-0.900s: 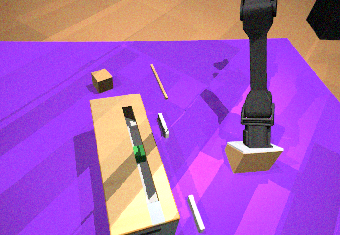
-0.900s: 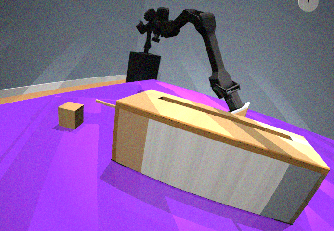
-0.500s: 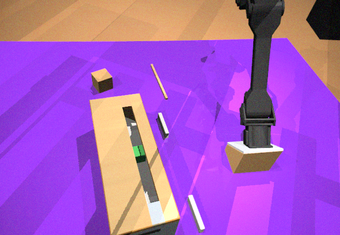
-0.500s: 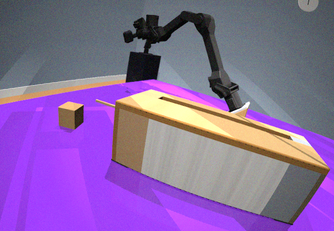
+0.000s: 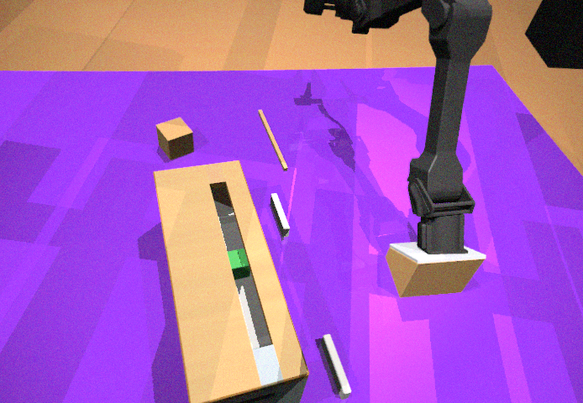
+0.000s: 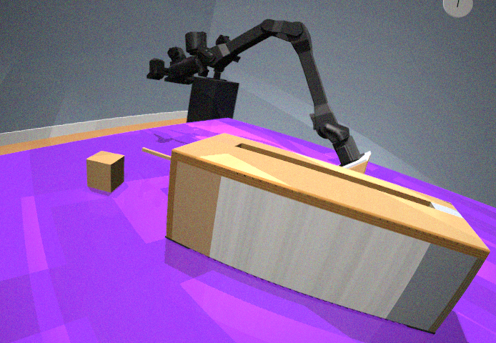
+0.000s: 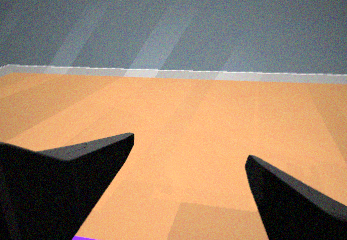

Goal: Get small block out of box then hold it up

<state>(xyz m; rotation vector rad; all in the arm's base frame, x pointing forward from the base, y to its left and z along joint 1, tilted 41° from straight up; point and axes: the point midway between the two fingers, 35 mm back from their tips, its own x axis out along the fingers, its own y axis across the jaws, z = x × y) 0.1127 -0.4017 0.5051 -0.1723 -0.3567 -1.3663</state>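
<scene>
Right now my gripper tip is 21 cm short of the green block, 71 cm to the right of it and 9 cm above it. Also, from my gripper tip: long box (20 cm ahead, 72 cm to the left, 11 cm below); then thin tan stick (15 cm ahead, 32 cm to the left, 17 cm below).
</scene>
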